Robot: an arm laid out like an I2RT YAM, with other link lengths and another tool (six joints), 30 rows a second.
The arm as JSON. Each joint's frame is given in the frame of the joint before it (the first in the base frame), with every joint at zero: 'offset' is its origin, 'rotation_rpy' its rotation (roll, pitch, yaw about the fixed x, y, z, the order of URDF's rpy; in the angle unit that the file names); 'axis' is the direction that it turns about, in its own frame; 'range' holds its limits. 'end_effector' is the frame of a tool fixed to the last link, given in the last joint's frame.
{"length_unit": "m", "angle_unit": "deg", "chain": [
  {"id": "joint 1", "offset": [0.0, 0.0, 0.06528], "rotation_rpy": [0.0, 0.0, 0.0], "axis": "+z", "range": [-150.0, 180.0]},
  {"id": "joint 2", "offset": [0.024, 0.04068, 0.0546], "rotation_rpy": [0.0, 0.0, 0.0], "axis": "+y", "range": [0.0, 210.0]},
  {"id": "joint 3", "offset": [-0.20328, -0.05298, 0.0], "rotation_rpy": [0.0, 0.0, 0.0], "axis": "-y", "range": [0.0, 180.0]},
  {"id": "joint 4", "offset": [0.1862, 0.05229, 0.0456], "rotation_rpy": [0.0, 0.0, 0.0], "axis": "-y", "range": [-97.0, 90.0]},
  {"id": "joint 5", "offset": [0.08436, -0.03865, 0.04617], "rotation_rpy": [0.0, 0.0, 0.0], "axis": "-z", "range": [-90.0, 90.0]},
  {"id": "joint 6", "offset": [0.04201, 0.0, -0.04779], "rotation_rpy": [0.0, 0.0, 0.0], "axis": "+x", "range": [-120.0, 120.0]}
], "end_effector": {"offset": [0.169, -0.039, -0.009], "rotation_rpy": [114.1, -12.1, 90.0]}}
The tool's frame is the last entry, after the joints.
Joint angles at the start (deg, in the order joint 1, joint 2, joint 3, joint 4, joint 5, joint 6): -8.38 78.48 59.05 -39.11 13.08 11.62
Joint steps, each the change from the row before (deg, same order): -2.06 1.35 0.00 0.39 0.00 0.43; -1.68 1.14 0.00 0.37 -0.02 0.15; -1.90 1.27 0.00 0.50 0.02 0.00; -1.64 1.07 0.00 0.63 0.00 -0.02; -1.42 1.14 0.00 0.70 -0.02 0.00; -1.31 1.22 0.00 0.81 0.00 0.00; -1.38 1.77 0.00 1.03 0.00 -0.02; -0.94 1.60 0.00 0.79 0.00 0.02; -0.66 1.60 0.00 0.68 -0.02 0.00; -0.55 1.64 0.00 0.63 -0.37 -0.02; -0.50 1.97 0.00 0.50 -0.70 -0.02; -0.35 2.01 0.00 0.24 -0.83 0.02; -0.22 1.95 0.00 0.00 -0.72 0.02; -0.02 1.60 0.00 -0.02 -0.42 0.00
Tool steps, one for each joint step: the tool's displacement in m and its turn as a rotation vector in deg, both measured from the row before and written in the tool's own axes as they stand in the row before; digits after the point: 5 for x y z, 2 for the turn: -0.01134 0.00093 0.00578 0.79 -0.59 2.38; -0.00912 0.00108 0.00482 0.65 -0.52 1.76; -0.01030 0.00173 0.00519 0.63 -0.63 1.86; -0.00843 0.00238 0.00414 0.36 -0.42 1.59; -0.00713 0.00224 0.00444 0.38 -0.35 1.38; -0.00648 0.00242 0.00468 0.35 -0.33 1.28; -0.00694 0.00221 0.00705 0.65 -0.49 1.32; -0.00492 0.00097 0.00665 0.72 -0.45 0.92; -0.00358 0.00010 0.00687 0.83 -0.46 0.61; -0.00197 -0.00077 0.00759 1.06 -0.20 0.35; -0.00123 -0.00258 0.00981 1.60 -0.11 0.18; -0.00067 -0.00418 0.01056 1.93 -0.10 0.03; -0.00089 -0.00511 0.01048 2.05 -0.25 -0.04; -0.00056 -0.00423 0.00843 1.63 -0.37 -0.13
